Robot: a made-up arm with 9 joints.
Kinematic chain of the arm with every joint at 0, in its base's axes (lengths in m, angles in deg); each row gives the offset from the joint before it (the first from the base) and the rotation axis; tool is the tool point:
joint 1: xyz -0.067 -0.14 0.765 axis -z
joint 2: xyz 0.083 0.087 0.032 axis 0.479 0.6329 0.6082
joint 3: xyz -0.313 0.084 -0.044 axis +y
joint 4: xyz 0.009 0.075 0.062 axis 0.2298 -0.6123 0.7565
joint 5: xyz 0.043 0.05 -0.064 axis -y
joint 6: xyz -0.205 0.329 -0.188 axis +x
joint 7: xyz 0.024 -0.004 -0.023 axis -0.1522 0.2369 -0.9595
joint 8: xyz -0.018 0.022 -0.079 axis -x
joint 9: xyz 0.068 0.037 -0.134 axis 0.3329 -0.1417 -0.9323
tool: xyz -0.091 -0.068 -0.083
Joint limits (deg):
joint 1: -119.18..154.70
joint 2: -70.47..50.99
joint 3: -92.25..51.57
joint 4: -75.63..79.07
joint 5: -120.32..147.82
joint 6: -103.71..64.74
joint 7: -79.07..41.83
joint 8: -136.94..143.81
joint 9: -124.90..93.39
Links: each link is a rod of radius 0.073 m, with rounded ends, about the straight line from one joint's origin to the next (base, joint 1, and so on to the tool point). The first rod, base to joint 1, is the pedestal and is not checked.
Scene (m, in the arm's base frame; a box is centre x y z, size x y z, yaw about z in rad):
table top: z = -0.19
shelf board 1: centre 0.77 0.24 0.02 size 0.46 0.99 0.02 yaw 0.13
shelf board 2: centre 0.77 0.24 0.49 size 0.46 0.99 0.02 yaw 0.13
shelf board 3: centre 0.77 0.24 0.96 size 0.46 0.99 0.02 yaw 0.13
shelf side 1: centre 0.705 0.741 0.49 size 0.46 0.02 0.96 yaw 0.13
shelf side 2: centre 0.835 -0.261 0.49 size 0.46 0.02 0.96 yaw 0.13
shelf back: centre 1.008 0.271 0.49 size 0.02 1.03 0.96 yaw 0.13
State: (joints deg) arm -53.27 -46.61 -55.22 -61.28 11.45 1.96 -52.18 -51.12 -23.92
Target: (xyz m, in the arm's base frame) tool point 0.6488 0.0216 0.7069
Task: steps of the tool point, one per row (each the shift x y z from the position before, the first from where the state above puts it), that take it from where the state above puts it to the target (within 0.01 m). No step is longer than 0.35 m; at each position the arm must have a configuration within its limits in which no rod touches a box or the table.
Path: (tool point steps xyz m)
1: 0.2504 -0.1676 0.1067
2: 0.1054 -0.2289 0.1315
3: -0.0409 -0.2031 0.1196
4: 0.1117 0.0114 0.0075
5: 0.1016 0.0145 0.0005
6: 0.0878 0.0134 -0.0081

